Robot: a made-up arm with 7 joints.
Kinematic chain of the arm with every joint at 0, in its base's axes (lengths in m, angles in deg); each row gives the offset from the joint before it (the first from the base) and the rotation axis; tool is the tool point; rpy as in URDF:
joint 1: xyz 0 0 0.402 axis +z
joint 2: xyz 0 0 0 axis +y
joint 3: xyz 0 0 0.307 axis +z
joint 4: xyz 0.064 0 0 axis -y
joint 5: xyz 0.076 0 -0.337 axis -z
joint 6: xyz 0 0 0 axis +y
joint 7: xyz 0.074 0 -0.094 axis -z
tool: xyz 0 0 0 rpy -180 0 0
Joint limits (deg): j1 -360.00..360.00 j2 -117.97..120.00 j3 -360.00..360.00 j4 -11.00..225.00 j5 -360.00..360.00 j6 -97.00..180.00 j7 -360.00..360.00
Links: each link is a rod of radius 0.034 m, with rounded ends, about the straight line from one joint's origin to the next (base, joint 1, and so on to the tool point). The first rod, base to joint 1, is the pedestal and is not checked.
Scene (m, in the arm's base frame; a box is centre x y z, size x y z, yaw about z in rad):
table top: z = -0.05
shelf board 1: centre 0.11 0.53 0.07 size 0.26 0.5 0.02 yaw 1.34
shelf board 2: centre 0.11 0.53 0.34 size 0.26 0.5 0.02 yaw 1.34
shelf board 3: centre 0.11 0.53 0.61 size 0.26 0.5 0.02 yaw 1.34
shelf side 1: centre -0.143 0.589 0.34 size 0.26 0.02 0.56 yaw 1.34
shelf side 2: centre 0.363 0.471 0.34 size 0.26 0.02 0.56 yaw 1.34
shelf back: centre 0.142 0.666 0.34 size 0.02 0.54 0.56 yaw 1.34
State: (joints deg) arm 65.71 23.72 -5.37 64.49 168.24 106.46 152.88
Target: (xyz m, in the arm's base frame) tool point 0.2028 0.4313 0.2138
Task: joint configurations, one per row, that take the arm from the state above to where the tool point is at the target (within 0.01 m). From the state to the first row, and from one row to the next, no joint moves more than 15 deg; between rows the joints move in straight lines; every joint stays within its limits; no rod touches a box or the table.
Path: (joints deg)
1: 63.91 14.15 -6.95 51.25 167.78 110.89 152.88
2: 62.11 4.58 -8.53 38.01 167.32 115.31 152.88
3: 60.30 -4.99 -10.11 24.77 166.87 119.74 152.88
4: 58.50 -14.55 -11.69 11.53 166.41 124.17 152.88
5: 59.74 -2.96 -10.83 13.56 166.48 119.20 152.88
6: 60.99 8.64 -9.97 15.58 166.55 114.23 152.88
7: 62.23 20.24 -9.11 17.61 166.62 109.26 152.88
8: 63.48 31.83 -8.25 19.64 166.68 104.29 152.88
9: 64.92 37.40 -6.31 34.26 167.03 103.18 152.88
10: 66.36 42.96 -4.36 48.89 167.37 102.07 152.88

